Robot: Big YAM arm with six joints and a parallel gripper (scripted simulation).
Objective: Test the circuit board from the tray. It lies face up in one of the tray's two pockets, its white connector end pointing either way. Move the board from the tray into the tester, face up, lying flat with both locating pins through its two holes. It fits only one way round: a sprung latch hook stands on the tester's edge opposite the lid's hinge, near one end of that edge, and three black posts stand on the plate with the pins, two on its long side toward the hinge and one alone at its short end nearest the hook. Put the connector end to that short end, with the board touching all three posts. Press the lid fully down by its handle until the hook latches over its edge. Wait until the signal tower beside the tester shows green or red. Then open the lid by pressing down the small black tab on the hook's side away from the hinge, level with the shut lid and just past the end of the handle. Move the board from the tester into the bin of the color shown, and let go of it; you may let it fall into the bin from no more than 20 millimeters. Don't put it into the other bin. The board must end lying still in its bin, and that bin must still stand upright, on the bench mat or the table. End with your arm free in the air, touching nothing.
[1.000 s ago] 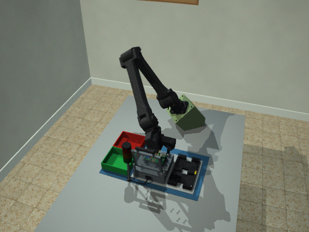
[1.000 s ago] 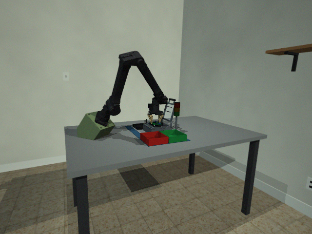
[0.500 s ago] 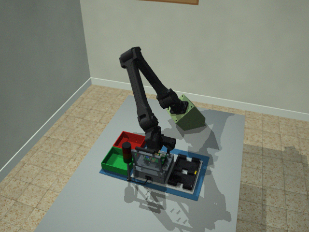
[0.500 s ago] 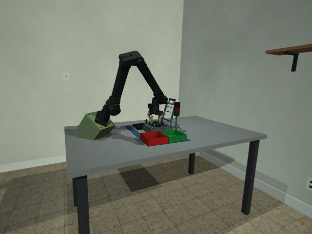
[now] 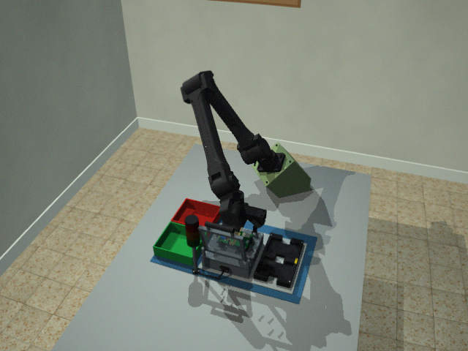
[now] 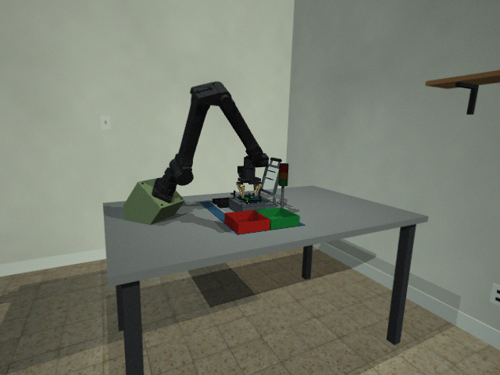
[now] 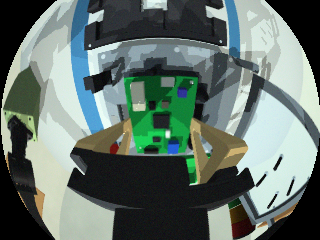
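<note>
Now: the green circuit board right at my hand. Also, from my hand: tester plate: 10 mm to the left, 10 mm below, 10 mm ahead; latch hook: 60 mm to the left, 60 mm behind; clear lid: 120 mm ahead, 100 mm above.
</note>
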